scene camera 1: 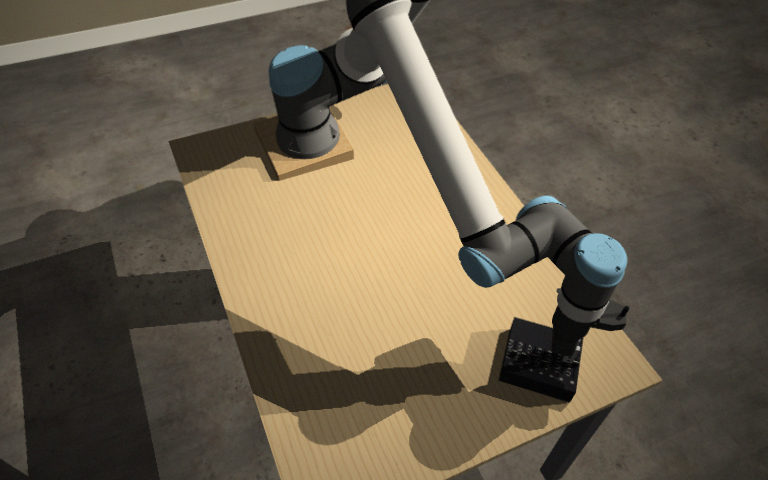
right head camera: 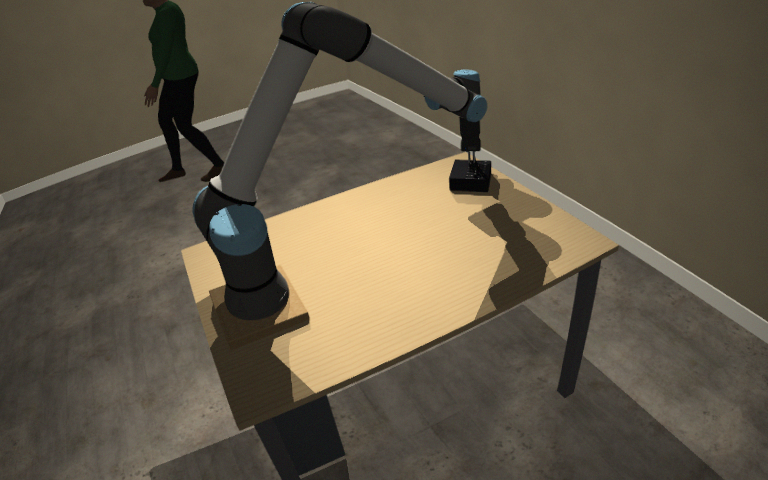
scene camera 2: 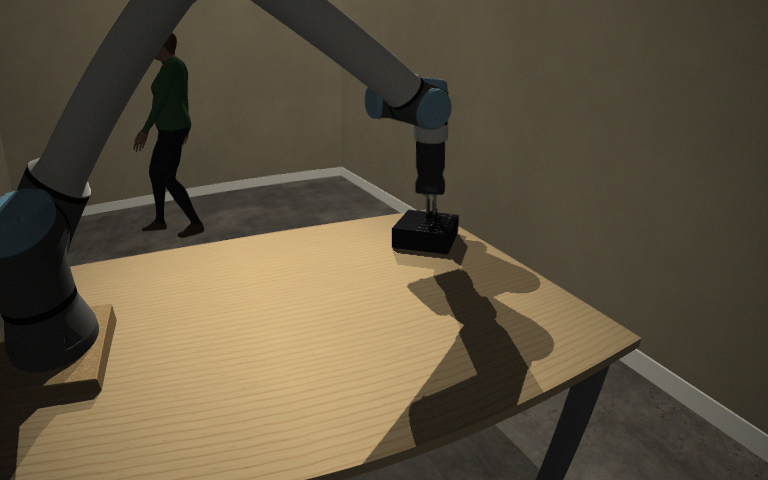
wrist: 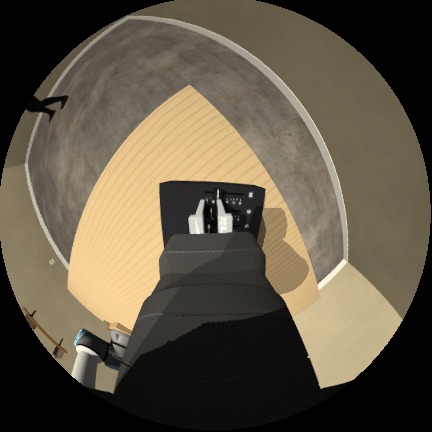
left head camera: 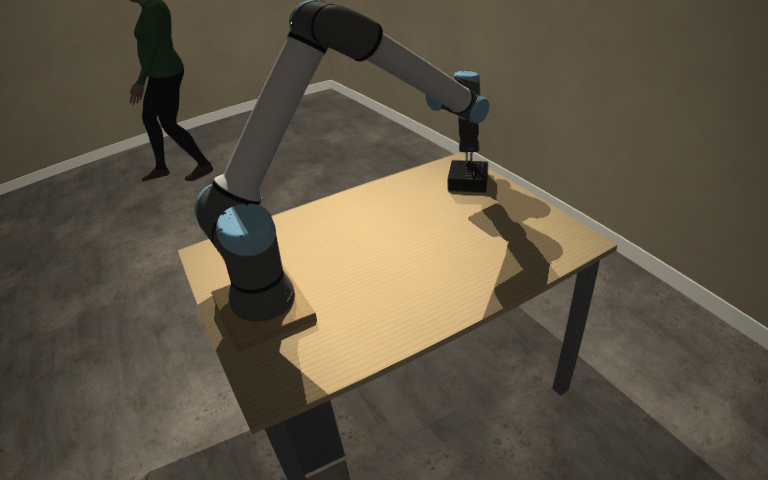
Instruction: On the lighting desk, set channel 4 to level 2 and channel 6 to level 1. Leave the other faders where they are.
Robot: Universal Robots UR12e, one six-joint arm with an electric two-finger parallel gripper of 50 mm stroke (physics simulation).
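The lighting desk is a black box with rows of faders and white marks, near the table's far corner. My gripper is down at the desk's top, shut on a fader knob; the fingers stand close together in the wrist view. Which channel this knob belongs to I cannot tell. Another fader knob stands in its slot beyond the fingertips, at the desk's edge. The fingers and gripper body hide several other faders, and their levels are too small to read.
The wooden table carries the arm's base on a wooden block at its other end. A person in a green top is on the floor behind the table.
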